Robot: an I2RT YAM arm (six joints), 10 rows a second.
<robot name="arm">
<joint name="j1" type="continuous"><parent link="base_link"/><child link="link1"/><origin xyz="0 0 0.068"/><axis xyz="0 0 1"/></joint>
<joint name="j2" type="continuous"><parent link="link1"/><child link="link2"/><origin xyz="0.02 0.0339 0.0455" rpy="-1.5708 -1.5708 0"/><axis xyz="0 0 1"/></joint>
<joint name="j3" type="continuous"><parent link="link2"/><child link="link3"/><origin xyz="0 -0.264 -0.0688" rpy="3.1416 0 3.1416"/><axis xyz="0 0 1"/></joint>
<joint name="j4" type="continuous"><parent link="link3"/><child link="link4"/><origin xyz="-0.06 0.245 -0.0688" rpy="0 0 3.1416"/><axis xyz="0 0 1"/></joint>
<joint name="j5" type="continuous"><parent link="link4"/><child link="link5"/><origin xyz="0.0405 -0.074 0.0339" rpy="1.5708 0 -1.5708"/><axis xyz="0 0 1"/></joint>
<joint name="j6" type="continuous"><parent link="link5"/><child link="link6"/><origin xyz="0.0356 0 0.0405" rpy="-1.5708 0 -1.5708"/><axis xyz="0 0 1"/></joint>
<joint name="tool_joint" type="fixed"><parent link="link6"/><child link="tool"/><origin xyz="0 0 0" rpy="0 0 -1.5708"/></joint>
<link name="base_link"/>
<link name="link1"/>
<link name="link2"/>
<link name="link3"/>
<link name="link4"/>
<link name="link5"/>
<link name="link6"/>
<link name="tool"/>
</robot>
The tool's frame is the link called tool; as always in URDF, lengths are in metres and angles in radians. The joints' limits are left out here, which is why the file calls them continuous.
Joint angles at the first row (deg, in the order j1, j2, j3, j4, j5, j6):
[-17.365 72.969 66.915 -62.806 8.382 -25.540]
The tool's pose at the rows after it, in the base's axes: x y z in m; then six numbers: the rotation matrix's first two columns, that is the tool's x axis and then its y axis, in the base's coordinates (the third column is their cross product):
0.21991 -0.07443 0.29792 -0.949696 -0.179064 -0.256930 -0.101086 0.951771 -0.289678
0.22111 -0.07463 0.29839 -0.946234 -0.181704 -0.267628 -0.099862 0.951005 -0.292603
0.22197 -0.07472 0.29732 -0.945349 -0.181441 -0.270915 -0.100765 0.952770 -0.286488
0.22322 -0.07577 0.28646 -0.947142 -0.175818 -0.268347 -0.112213 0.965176 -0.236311
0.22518 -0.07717 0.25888 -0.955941 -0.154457 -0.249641 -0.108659 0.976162 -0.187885
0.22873 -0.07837 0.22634 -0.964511 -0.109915 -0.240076 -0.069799 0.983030 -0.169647
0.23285 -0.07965 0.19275 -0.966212 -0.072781 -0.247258 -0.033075 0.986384 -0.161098
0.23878 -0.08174 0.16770 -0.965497 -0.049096 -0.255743 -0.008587 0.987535 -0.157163
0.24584 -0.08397 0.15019 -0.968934 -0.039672 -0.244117 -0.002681 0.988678 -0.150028
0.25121 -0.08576 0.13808 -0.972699 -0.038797 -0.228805 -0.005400 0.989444 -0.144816
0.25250 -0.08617 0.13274 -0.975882 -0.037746 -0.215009 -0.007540 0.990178 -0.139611
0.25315 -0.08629 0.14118 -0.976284 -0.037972 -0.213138 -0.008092 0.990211 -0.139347
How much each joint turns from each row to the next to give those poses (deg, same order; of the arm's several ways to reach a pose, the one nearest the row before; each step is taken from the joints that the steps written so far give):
[-0.023 0.001 -0.001 0.045 0.197 -1.836]
[0.022 -0.001 0.002 0.676 -0.132 -0.066]
[-0.021 0.153 -0.132 0.284 -0.414 0.045]
[-0.569 0.700 -1.705 0.853 -2.777 -0.067]
[-0.459 1.290 -4.982 3.868 -1.901 0.765]
[-0.001 1.988 -5.793 6.645 0.022 2.513]
[0.024 2.820 -5.640 8.525 0.022 2.187]
[-0.023 3.562 -3.148 7.016 0.022 1.377]
[0.023 3.956 -0.742 3.867 -0.022 0.503]
[-0.001 3.127 0.001 2.165 0.000 -0.023]
[0.001 1.310 0.020 0.415 -0.022 0.001]
[0.022 -0.960 1.290 -2.359 0.022 0.001]

